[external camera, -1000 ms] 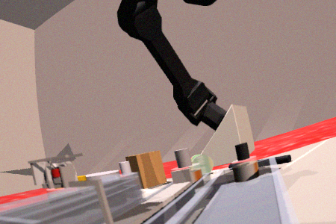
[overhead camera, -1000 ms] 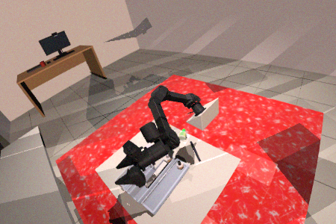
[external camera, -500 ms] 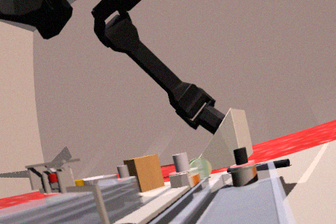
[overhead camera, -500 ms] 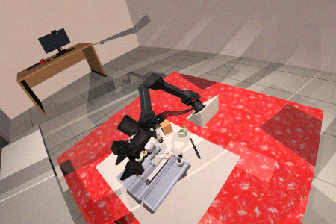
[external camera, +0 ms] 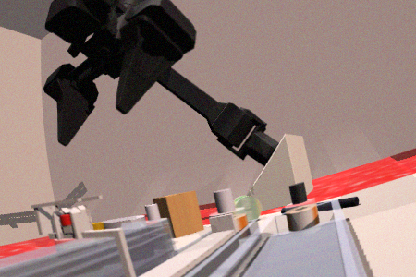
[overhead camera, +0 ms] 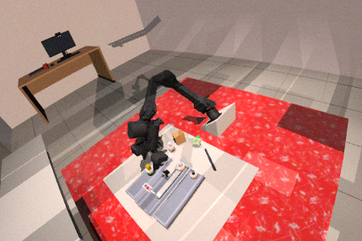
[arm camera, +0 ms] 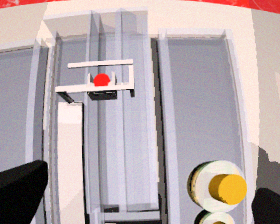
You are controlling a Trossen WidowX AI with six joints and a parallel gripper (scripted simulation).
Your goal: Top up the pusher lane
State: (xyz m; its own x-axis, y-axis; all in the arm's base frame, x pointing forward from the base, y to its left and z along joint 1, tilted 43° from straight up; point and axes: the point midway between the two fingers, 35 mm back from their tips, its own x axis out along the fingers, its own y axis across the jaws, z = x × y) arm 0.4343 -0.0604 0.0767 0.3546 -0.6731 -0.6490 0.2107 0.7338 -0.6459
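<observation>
Now: the tan box 270 mm behind my gripper tip, 110 mm below it and 60 mm to the right of it. Also, from my gripper tip: black pen (230 mm behind, 160 mm to the left, 140 mm below); then grey rack (120 mm below, 40 mm to the left, 40 mm ahead).
</observation>
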